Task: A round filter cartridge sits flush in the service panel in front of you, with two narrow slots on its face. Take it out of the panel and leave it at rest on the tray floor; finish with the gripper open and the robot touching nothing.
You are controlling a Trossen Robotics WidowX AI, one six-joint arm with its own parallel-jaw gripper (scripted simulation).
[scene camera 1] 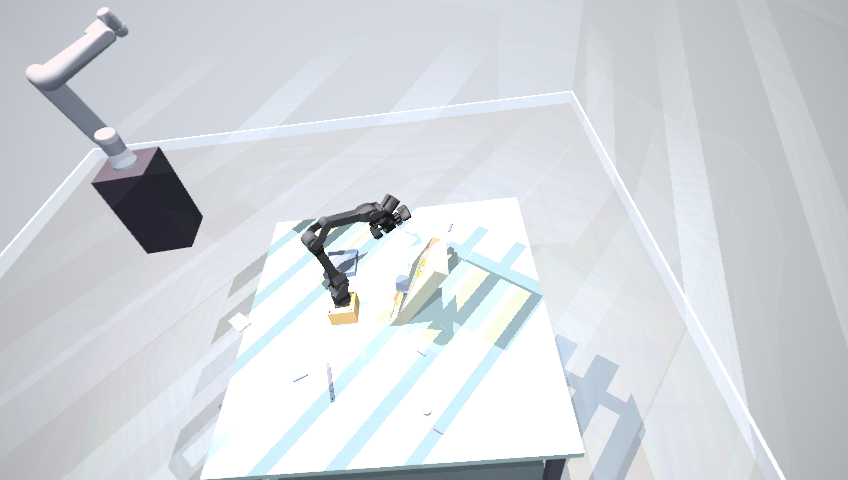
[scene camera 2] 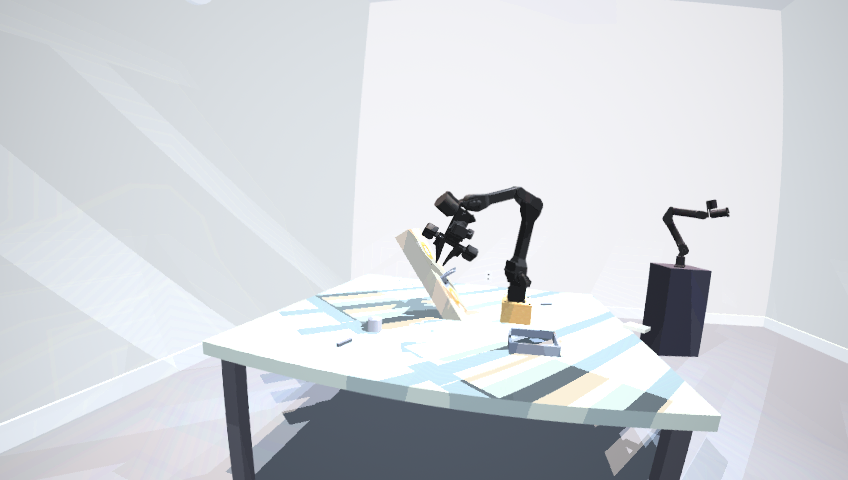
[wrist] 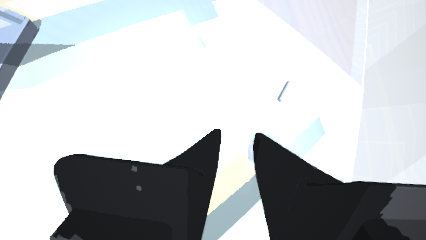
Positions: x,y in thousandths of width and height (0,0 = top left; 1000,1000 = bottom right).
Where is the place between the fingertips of my gripper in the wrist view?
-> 558,577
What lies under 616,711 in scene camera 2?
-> A blue-grey tray.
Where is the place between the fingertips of my gripper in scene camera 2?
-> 518,551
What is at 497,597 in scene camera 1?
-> A cream service panel.
